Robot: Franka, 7 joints.
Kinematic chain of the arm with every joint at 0, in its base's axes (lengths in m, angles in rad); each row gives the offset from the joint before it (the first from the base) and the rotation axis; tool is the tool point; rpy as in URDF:
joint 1: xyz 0 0 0.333 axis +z
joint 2: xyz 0 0 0 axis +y
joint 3: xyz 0 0 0.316 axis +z
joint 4: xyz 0.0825 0 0 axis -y
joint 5: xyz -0.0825 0 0.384 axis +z
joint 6: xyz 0 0 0 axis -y
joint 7: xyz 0.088 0 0 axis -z
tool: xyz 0 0 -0.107 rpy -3.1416 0 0
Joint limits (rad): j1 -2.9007..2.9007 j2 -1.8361..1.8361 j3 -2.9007..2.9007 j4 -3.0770..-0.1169 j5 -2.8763..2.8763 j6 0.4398..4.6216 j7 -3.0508..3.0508
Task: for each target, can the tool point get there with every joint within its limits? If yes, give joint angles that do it. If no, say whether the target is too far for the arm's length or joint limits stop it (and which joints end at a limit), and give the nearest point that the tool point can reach.
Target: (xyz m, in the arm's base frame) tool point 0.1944 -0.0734 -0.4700
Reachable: no: joint limits stop it (at a limit: joint 2) | nearest point 0.2069 -0.0781 -0.3571 | short by 0.114 m
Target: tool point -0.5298 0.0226 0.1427
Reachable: yes | joints 0.7283 -1.1020 2.0927 -2.1317 -0.9410 4.0606 -0.5490
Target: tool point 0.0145 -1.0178 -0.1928
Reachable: no: too far | nearest point 0.0109 -0.7621 -0.0607 | short by 0.288 m
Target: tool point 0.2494 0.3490 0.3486
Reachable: yes | joints 0.9642 -0.0520 0.2452 -2.6612 1.0496 3.6094 -1.3580
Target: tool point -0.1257 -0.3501 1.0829
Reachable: yes | joints 0.7560 -0.9045 -0.3689 -0.8704 -2.1617 2.2914 1.9548
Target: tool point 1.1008 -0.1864 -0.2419
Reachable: no: too far | nearest point 0.7520 -0.1273 -0.0597 | short by 0.398 m
